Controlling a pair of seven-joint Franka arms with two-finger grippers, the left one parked.
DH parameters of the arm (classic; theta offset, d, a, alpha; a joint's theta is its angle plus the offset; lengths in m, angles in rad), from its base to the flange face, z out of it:
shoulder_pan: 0 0.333 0 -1.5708
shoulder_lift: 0 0 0 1.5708
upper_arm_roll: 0 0.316 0.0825 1.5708
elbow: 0 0 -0.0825 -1.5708
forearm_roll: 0 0.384 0 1.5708
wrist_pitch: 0 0 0.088 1.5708
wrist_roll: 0 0.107 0 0
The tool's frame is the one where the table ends.
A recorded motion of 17 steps. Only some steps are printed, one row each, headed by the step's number.
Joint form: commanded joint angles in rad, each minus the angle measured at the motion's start. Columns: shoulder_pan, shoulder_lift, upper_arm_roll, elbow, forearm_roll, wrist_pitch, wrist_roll.
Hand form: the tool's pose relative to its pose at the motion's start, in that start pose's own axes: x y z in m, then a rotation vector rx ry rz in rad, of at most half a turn. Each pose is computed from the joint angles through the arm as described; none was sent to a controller.
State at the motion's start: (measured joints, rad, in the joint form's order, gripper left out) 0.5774 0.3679 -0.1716 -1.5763 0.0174 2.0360 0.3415
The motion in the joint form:
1: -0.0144 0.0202 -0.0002 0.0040 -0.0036 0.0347 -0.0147
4: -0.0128 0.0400 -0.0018 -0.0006 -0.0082 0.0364 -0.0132
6: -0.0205 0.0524 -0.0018 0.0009 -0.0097 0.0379 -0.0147
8: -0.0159 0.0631 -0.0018 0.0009 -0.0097 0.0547 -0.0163
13: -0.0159 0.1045 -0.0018 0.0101 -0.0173 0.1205 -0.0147
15: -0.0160 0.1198 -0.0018 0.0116 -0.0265 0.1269 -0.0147
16: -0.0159 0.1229 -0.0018 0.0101 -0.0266 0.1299 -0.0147
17: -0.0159 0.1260 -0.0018 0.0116 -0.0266 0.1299 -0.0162
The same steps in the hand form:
1: 0.0080 0.0068 0.0091 -0.0016 0.0197 -0.0033
4: 0.0075 0.0062 0.0245 -0.0162 0.0011 -0.0054
6: 0.0097 0.0105 0.0323 -0.0230 -0.0067 -0.0008
8: 0.0103 0.0065 0.0380 -0.0221 -0.0002 -0.0079
13: 0.0181 0.0020 0.0563 -0.0229 0.0362 -0.0143
15: 0.0187 0.0016 0.0656 -0.0347 0.0326 -0.0206
16: 0.0185 0.0015 0.0681 -0.0356 0.0312 -0.0211
17: 0.0188 0.0013 0.0696 -0.0366 0.0299 -0.0228

